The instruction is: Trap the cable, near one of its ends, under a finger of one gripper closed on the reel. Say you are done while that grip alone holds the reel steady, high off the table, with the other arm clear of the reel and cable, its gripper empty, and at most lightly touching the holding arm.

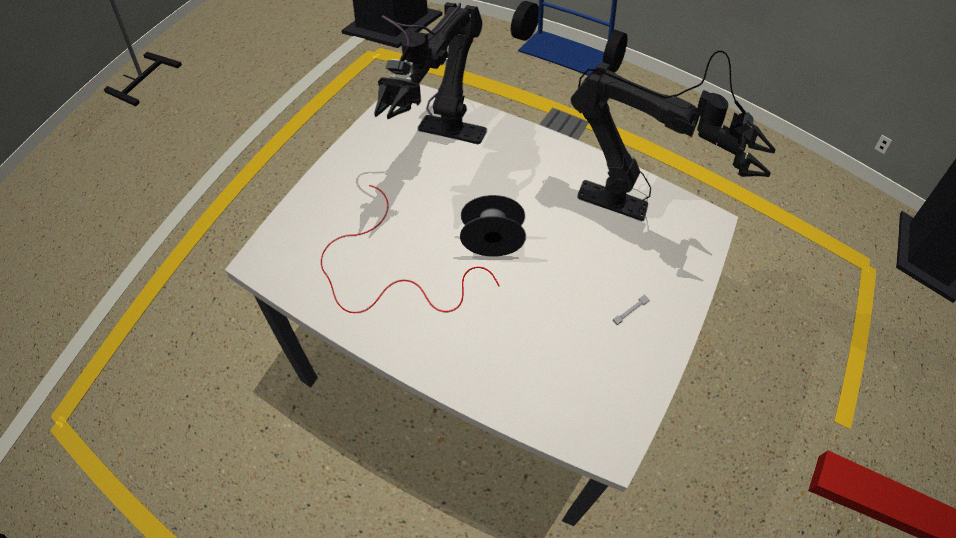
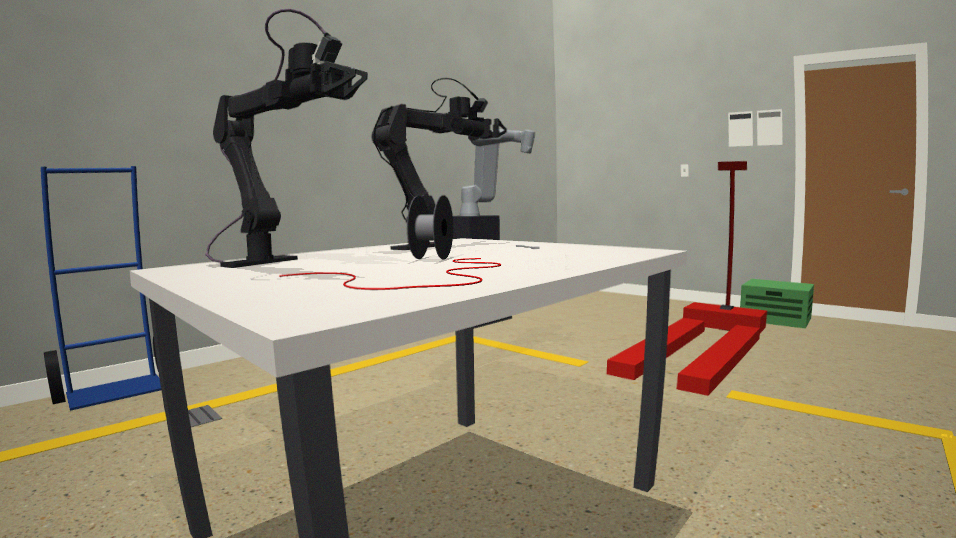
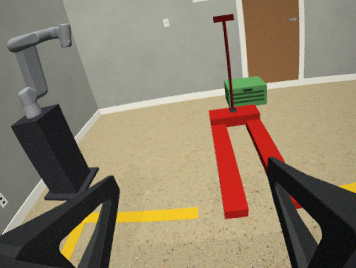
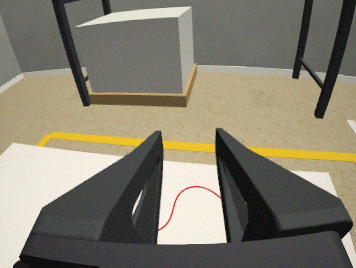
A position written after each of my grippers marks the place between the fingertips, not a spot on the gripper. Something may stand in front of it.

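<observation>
My left gripper (image 1: 772, 162) is visible also in image 2 (image 2: 496, 131) and image 3 (image 3: 188, 175). My right gripper (image 2: 361, 74) appears in image 1 (image 1: 381, 116) and image 4 (image 4: 188, 138) too. Black reel (image 1: 492, 235): visible also in image 2 (image 2: 420, 228); in image 3 the reel is out of frame.
</observation>
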